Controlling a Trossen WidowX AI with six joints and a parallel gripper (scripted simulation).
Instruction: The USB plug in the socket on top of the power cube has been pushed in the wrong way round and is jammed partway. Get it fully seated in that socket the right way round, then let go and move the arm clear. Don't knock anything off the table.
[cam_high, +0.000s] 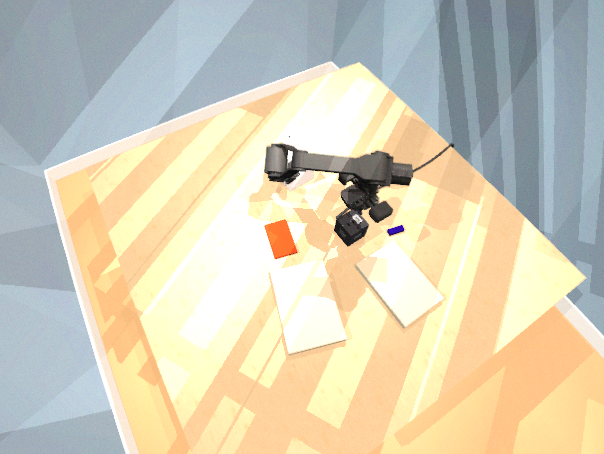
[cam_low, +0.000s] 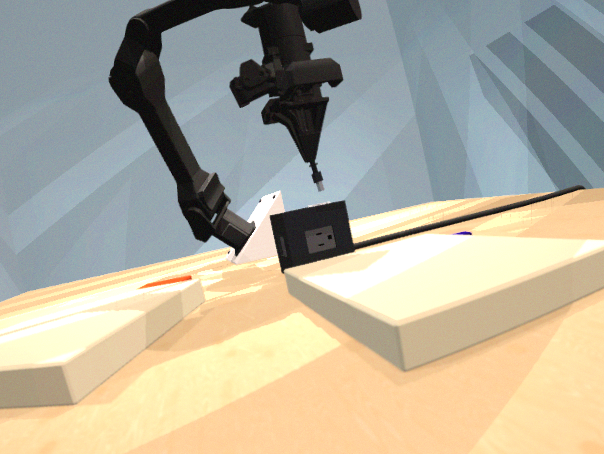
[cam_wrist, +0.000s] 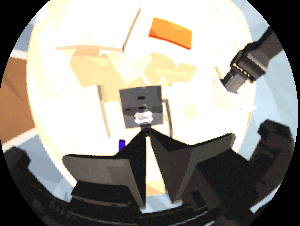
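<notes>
Right now the usb plug is 2 cm below my gripper tip. Also, from my gripper tip: red flat block (7 cm behind, 24 cm to the right, 13 cm below); then small dark blue block (6 cm ahead, 13 cm to the left, 12 cm below).
</notes>
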